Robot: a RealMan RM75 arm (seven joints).
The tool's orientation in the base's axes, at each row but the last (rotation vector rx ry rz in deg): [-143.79, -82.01, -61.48]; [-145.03, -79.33, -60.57]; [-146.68, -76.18, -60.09]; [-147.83, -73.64, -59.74]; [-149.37, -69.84, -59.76]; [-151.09, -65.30, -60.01]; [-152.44, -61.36, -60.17]
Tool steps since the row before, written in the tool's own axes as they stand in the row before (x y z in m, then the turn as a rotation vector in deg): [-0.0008, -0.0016, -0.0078, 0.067, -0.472, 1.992]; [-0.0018, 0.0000, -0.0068, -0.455, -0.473, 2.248]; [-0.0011, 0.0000, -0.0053, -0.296, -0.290, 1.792]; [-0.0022, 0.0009, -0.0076, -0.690, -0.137, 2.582]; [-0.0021, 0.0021, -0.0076, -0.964, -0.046, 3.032]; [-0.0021, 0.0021, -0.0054, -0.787, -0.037, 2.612]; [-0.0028, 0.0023, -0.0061, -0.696, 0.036, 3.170]
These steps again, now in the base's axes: [-0.0057, -0.0026, 0.0050, 0.729, 1.057, -1.596]; [-0.0043, -0.0038, 0.0041, 0.678, 0.777, -2.103]; [-0.0033, -0.0027, 0.0034, 0.632, 0.612, -1.615]; [-0.0044, -0.0047, 0.0047, 1.005, 0.521, -2.425]; [-0.0036, -0.0054, 0.0050, 1.192, 0.434, -2.918]; [-0.0026, -0.0046, 0.0032, 1.050, 0.399, -2.486]; [-0.0034, -0.0053, 0.0033, 1.460, 0.573, -2.841]
